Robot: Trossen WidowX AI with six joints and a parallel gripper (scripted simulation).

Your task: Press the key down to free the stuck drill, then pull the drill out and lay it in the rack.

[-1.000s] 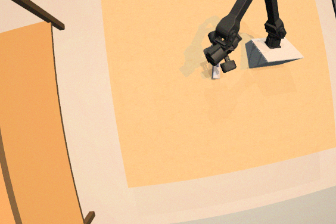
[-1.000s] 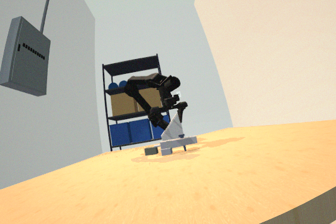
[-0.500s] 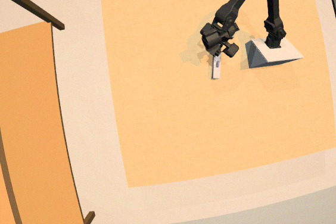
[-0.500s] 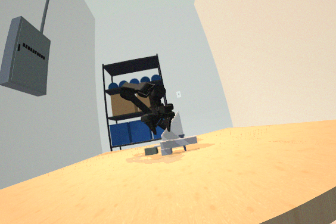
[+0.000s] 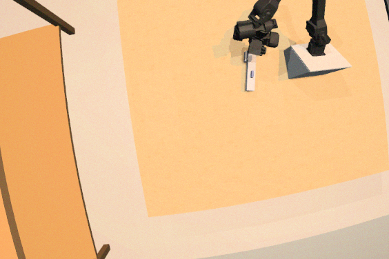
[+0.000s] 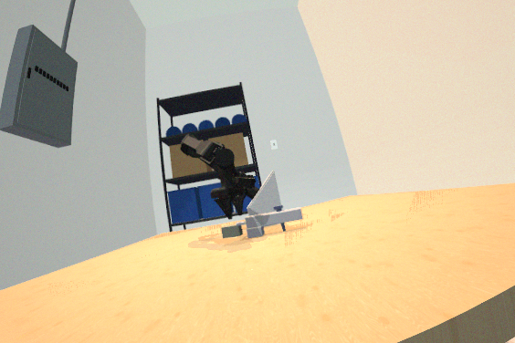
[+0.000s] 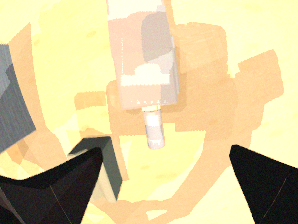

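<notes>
My gripper tip is 6 cm to the right of the drill shank and 2 cm above it. The rest, counted from my gripper tip: grey block: 2 cm ahead, 12 cm to the left, 3 cm below; dark box: 9 cm behind, 3 cm to the right, 5 cm below; blue key: 2 cm ahead, 14 cm to the left, 2 cm below.
</notes>
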